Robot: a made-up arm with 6 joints.
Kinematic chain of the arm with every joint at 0, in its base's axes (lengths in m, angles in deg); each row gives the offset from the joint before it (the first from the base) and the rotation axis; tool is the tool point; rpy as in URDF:
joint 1: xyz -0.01 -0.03 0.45 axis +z
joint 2: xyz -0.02 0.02 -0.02 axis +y
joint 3: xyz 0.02 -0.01 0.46 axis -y
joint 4: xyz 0 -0.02 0.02 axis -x
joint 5: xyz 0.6 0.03 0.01 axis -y
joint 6: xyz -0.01 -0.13 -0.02 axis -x
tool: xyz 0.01 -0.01 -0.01 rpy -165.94 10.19 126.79
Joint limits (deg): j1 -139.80..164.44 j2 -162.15..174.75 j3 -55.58..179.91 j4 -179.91..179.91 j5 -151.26..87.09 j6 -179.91..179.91
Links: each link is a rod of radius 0.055 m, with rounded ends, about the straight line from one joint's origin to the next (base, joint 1, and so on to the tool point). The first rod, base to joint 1, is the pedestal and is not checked.
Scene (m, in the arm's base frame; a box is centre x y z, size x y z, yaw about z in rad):
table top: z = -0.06
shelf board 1: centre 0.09 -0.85 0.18 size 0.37 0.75 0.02 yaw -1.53
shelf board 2: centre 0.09 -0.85 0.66 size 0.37 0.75 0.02 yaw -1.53
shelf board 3: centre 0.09 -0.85 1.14 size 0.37 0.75 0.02 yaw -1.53
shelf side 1: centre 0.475 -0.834 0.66 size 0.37 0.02 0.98 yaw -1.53
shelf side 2: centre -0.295 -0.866 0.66 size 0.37 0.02 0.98 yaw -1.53
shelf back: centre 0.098 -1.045 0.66 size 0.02 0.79 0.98 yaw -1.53
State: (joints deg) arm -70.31 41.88 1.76 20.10 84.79 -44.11
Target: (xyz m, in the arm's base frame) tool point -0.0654 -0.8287 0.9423
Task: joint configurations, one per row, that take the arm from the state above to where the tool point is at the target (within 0.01 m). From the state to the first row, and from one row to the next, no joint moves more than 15 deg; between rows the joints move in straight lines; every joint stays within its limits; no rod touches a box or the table.
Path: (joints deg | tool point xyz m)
1: -66.57 32.70 -11.05 18.36 83.93 -44.45 | 0.1910 -0.7528 0.4095
2: -62.83 23.51 -23.85 16.62 83.08 -44.80 | 0.1946 -0.6569 0.4143
3: -59.09 14.33 -36.66 14.88 82.22 -45.14 | 0.1831 -0.5574 0.4102
4: -55.35 5.14 -49.46 13.13 81.36 -45.48 | 0.1568 -0.4580 0.3972
5: -65.37 -4.89 -40.25 13.96 81.73 -45.17 | 0.1047 -0.5340 0.5633
6: -75.40 -14.92 -31.03 14.78 82.11 -44.86 | 0.0150 -0.5442 0.7524
7: -85.43 -24.94 -21.82 15.60 82.48 -44.55 | -0.0800 -0.4712 0.9422
8: -85.77 -13.46 -10.55 17.27 83.28 -44.32 | -0.0750 -0.5589 0.9696
9: -86.11 -1.98 0.72 18.95 84.08 -44.09 | -0.0708 -0.6501 0.9789
10: -86.45 9.50 11.98 20.62 84.87 -43.86 | -0.0675 -0.7413 0.9696
11: -86.79 20.98 23.25 22.29 85.67 -43.62 | -0.0654 -0.8287 0.9423

